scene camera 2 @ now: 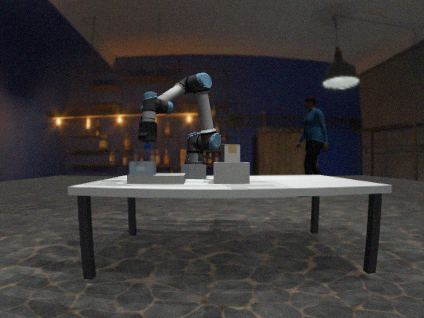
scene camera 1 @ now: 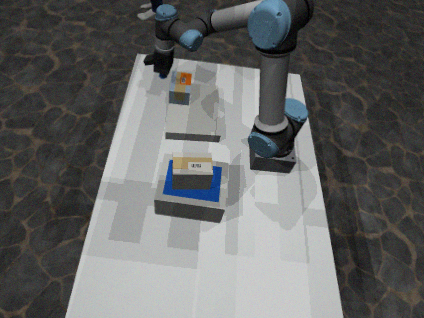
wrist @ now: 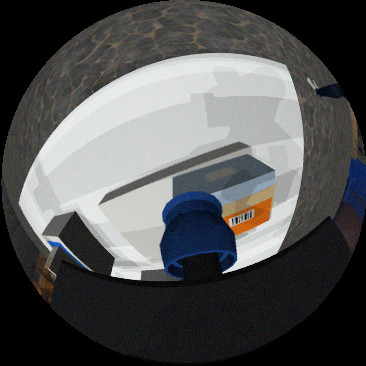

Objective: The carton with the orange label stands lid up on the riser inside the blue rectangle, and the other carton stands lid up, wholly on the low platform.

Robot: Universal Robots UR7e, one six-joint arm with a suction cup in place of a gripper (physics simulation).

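Scene:
There is a low platform here, and my suction cup hangs 23 cm from the middle of the low platform, above it. My suction cup holds nothing.

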